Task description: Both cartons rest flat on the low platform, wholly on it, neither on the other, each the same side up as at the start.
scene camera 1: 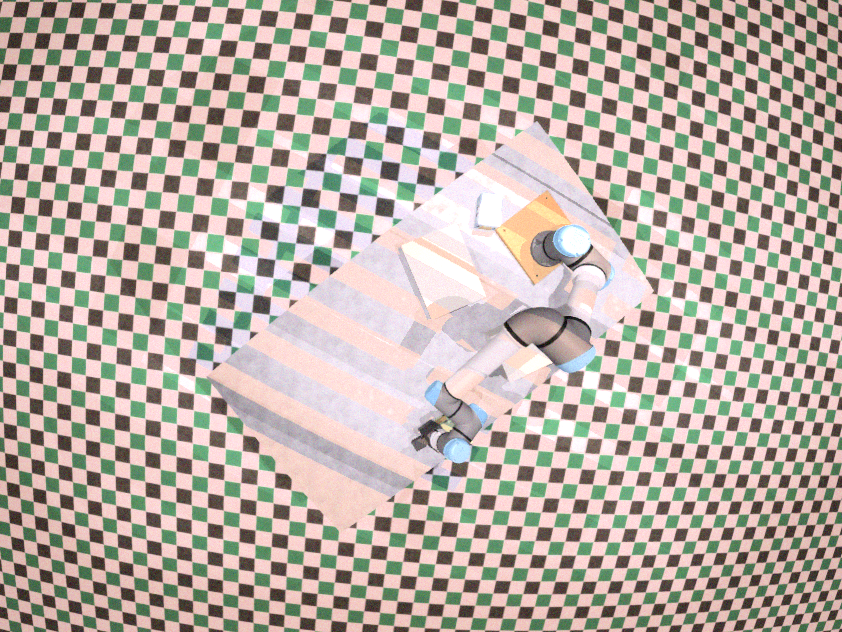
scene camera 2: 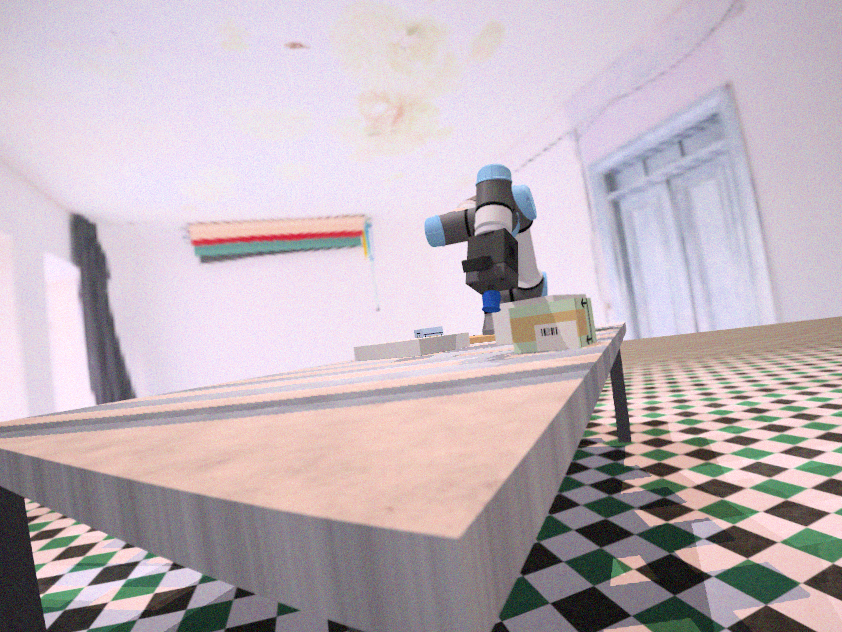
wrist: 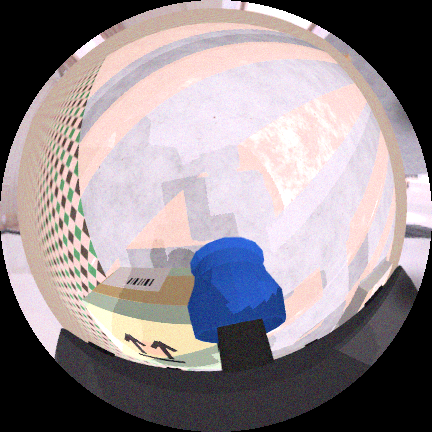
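Where they show: hand at its tool point: (scene camera 2: 491,309) (wrist: 227,267); arm's base at its link origin: (scene camera 1: 547,249).
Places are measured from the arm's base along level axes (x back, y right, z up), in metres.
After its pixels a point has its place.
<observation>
A pale green carton (scene camera 2: 547,325) {y -0.455, x -0.781, z 0.023 m} (wrist: 141,306) {y -0.437, x -0.779, z 0.050 m} with brown tape, a barcode label and up-arrows stands on the striped table (scene camera 2: 340,469) {y -0.544, x -1.382, z -0.024 m} near its right edge. My blue suction cup (scene camera 2: 490,302) (wrist: 229,261) (scene camera 1: 422,437) {y -0.364, x -0.819, z 0.067 m} hangs low right beside the carton's end, about level with its top. Past the cup's rim the wrist view shows only table, so I see nothing stuck to it. A small white carton (scene camera 1: 488,208) {y 0.261, x -0.156, z 0.059 m} (scene camera 2: 427,331) {y 0.218, x -0.206, z 0.045 m} lies further back. The low pale platform (scene camera 1: 435,272) {y 0.152, x -0.460, z 0.024 m} (scene camera 2: 401,350) {y 0.077, x -0.557, z -0.004 m} sits mid-table between them. In scene camera 1 the arm hides the green carton.
The arm's base stands on an orange plate (scene camera 1: 520,227) {y 0.134, x -0.056, z 0.001 m} at the table's far end. The forearm (scene camera 1: 489,356) {y -0.144, x -0.491, z 0.389 m} stretches along the table's right side. The table edge and checkered floor (scene camera 2: 679,475) lie just beyond the green carton.
</observation>
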